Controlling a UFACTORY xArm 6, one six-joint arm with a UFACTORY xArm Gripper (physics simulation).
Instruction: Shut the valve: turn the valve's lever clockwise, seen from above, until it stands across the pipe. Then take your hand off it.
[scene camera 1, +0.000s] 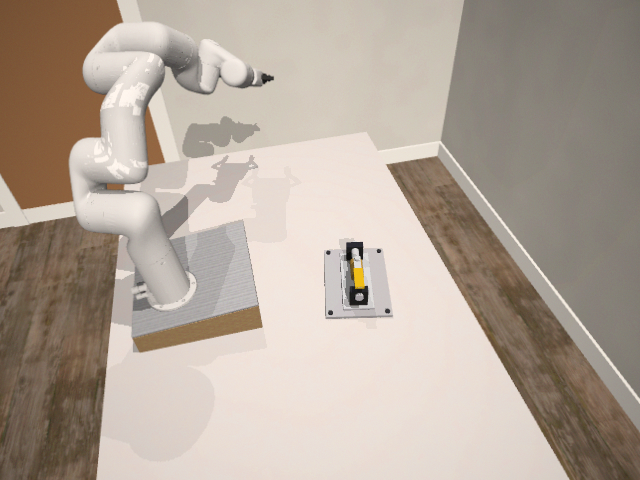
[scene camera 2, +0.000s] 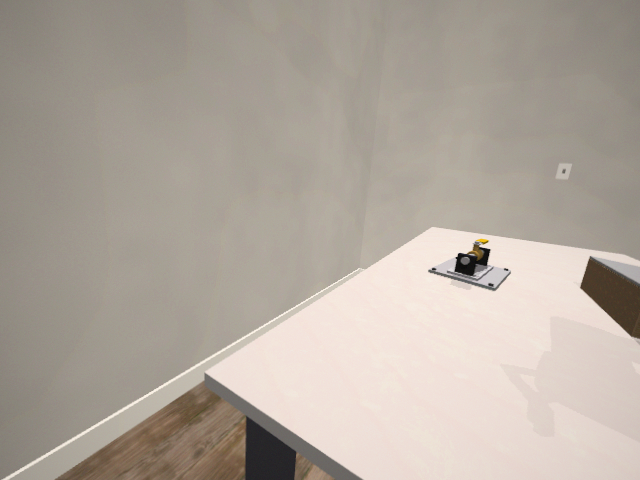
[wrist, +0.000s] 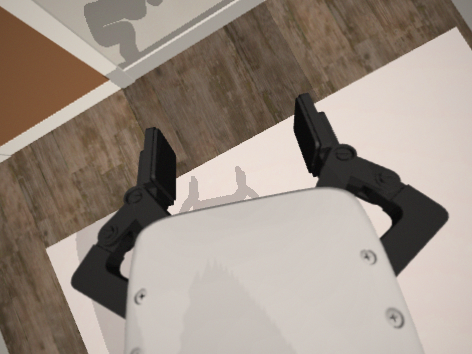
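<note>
The valve (scene camera 1: 353, 269) (scene camera 2: 472, 255) is a brass body between two black brackets on a grey base plate (scene camera 1: 382, 289) (scene camera 2: 497, 277). Its yellow lever (scene camera 1: 358, 277) (scene camera 2: 482, 241) sits on top and lies along the pipe. In scene camera 1 it reaches from the silver hub toward the nearer bracket. My gripper (scene camera 1: 270, 78) (wrist: 229, 126) is open, with nothing between its fingers. It is high above the table, toward the back, well away from the valve. The valve does not show in the wrist view, and the gripper does not show in scene camera 2.
The arm stands on a wood block with a grey top (scene camera 1: 227, 268) (scene camera 2: 610, 291), left of the valve in scene camera 1. The pale table (scene camera 1: 310, 392) (scene camera 2: 361, 361) carries both. A wall (scene camera 1: 320, 67) rises behind the table, and another wall (scene camera 1: 547, 129) is at the right.
</note>
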